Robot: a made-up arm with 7 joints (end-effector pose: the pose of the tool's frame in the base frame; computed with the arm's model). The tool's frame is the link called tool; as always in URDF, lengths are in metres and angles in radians.
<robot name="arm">
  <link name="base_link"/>
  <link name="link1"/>
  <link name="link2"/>
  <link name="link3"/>
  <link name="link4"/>
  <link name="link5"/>
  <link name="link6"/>
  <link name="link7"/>
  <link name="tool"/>
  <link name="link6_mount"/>
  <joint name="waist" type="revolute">
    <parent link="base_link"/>
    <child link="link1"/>
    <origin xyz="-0.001 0.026 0.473" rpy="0 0 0"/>
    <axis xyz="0 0 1"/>
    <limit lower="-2.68" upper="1.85" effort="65" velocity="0.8"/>
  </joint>
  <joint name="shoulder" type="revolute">
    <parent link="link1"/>
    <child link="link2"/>
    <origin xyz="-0.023 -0.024 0.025" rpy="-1.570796 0 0"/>
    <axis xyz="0 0 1"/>
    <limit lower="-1.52" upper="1.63" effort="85" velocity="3.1"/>
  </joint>
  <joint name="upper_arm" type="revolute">
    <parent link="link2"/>
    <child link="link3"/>
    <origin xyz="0.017 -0.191 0.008" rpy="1.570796 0 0"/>
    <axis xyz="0 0 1"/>
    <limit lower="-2.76" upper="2.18" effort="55" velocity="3.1"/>
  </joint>
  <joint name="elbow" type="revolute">
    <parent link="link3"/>
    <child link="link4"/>
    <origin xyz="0.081 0 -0.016" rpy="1.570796 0 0"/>
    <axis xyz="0 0 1"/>
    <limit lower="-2.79" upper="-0.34" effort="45" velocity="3.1"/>
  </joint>
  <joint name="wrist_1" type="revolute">
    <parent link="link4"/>
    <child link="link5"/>
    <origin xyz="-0.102 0.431 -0.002" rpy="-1.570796 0 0"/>
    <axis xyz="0 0 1"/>
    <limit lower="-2.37" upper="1.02" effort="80" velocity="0.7"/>
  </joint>
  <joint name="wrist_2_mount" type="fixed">
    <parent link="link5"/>
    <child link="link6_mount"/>
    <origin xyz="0.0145 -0.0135 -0.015" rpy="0 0 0"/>
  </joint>
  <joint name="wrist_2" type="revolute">
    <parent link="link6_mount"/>
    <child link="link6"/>
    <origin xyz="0.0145 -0.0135 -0.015" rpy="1.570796 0 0"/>
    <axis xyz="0 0 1"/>
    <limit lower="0.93" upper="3.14" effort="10" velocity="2.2"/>
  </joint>
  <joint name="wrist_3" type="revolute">
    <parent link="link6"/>
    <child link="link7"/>
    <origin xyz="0.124 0.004 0.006" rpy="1.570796 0 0"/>
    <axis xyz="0 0 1"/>
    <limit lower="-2.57" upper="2.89" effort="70" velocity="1.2"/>
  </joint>
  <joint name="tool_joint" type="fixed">
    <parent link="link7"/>
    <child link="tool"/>
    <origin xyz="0.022 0.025 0.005" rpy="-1.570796 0 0"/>
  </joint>
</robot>
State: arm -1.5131 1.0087 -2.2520 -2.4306 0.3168 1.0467 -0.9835
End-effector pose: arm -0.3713 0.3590 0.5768 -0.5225 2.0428 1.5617
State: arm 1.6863 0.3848 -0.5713 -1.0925 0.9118 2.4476 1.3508
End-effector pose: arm 0.2669 0.5476 0.7948 2.6625 -0.0465 -0.7194
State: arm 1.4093 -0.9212 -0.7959 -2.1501 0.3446 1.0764 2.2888
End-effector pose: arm 0.4073 0.2129 0.7428 0.9638 -0.0928 -1.5412
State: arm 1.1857 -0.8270 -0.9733 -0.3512 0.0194 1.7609 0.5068
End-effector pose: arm -0.0079 -0.5107 1.0214 -2.2748 2.0285 -0.7537
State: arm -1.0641 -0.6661 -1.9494 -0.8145 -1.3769 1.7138 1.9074
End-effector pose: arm -0.5312 0.3122 0.9030 2.3417 0.6423 0.8433
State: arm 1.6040 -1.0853 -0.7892 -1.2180 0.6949 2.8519 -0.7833
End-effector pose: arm 0.4112 -0.2994 0.9524 -1.7922 1.6278 -1.4156
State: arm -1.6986 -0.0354 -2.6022 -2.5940 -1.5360 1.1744 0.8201
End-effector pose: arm -0.1421 0.5062 0.3065 -0.4008 -0.1180 1.6967
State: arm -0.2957 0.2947 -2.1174 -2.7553 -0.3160 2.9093 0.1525
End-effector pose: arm -0.3939 -0.2633 0.4300 0.3947 -1.3541 -1.7370
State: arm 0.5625 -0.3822 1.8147 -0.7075 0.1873 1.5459 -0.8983
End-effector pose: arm -0.4663 0.1745 1.0707 -0.0034 -1.1662 -2.3768
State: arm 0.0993 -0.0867 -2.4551 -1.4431 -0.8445 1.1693 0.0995
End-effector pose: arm -0.5269 -0.3439 0.7845 0.4083 -0.9680 -2.5981
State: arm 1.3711 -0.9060 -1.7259 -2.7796 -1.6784 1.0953 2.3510
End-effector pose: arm 0.3930 0.0363 0.2748 0.1581 -1.0434 -0.5878
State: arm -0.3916 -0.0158 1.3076 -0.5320 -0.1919 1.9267 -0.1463
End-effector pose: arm 0.1607 0.1794 1.2095 1.4931 -0.4876 1.8027
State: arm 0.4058 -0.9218 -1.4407 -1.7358 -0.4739 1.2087 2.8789
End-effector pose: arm 0.1329 -0.5585 0.6269 0.6168 1.2768 2.3686
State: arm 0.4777 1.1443 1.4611 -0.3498 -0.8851 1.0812 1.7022
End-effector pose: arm 0.4993 0.4338 0.6608 1.4769 -0.1887 -0.8441
